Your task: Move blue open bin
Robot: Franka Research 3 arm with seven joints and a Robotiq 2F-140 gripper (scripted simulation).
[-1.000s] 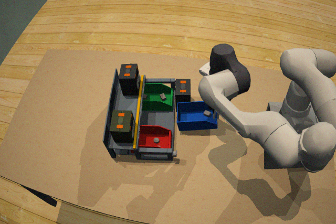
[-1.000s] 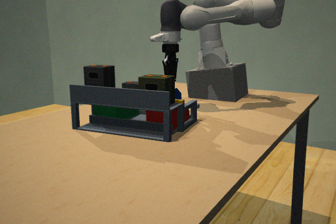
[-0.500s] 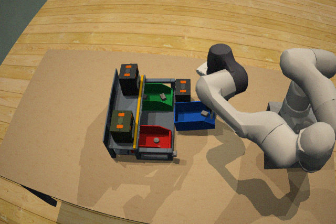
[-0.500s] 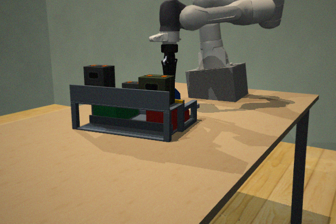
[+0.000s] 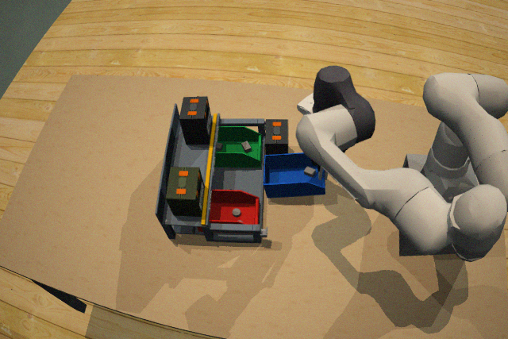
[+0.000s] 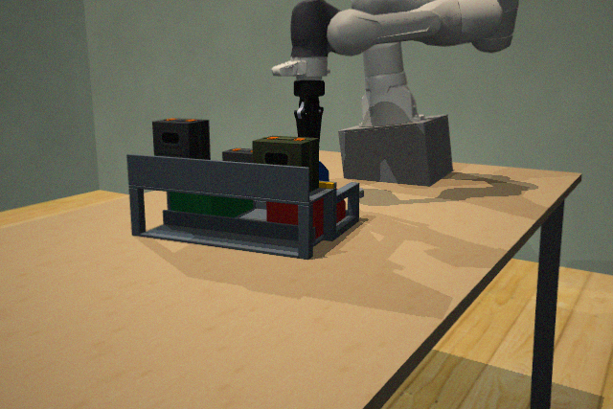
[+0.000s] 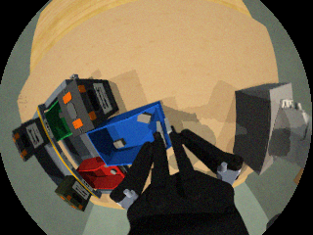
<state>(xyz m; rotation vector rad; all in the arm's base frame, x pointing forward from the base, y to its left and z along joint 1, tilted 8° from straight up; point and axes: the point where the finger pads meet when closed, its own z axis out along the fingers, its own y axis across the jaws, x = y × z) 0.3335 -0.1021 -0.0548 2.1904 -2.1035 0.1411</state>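
Now: hand 80 mm short of the blue open bin and 30 mm above it. Round my hand: yellow bar 320 mm ahead, 20 mm to the left, 20 mm above; red bin 260 mm ahead, 120 mm to the left, 40 mm below; green bin 270 mm ahead, 100 mm to the right, 40 mm below.
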